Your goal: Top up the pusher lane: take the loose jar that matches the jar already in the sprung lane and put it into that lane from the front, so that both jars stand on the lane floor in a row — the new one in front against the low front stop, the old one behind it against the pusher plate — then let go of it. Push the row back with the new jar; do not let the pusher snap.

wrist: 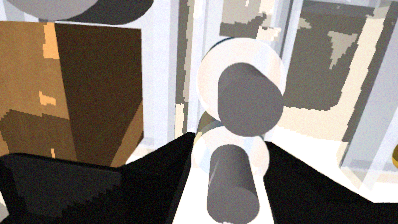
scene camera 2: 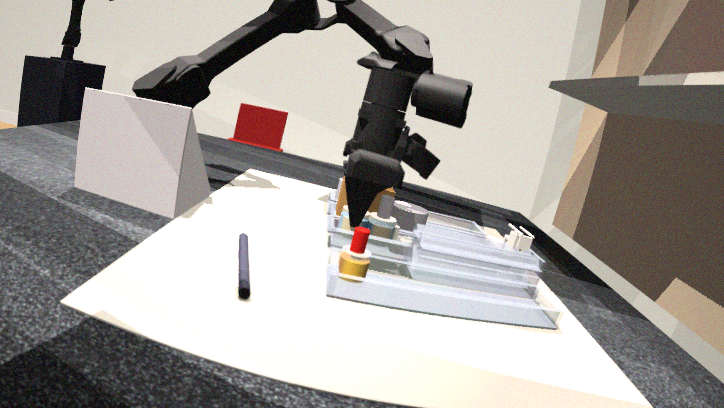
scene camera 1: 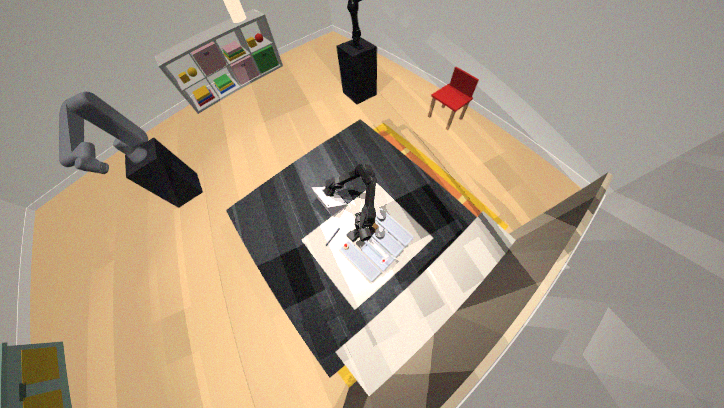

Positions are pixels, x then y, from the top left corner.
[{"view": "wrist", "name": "my gripper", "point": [228, 144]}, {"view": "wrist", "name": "grey-capped jar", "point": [240, 81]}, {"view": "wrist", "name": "brown box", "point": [78, 88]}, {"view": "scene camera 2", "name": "my gripper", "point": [352, 222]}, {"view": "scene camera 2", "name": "grey-capped jar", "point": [381, 224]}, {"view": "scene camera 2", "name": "dark pen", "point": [244, 284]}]
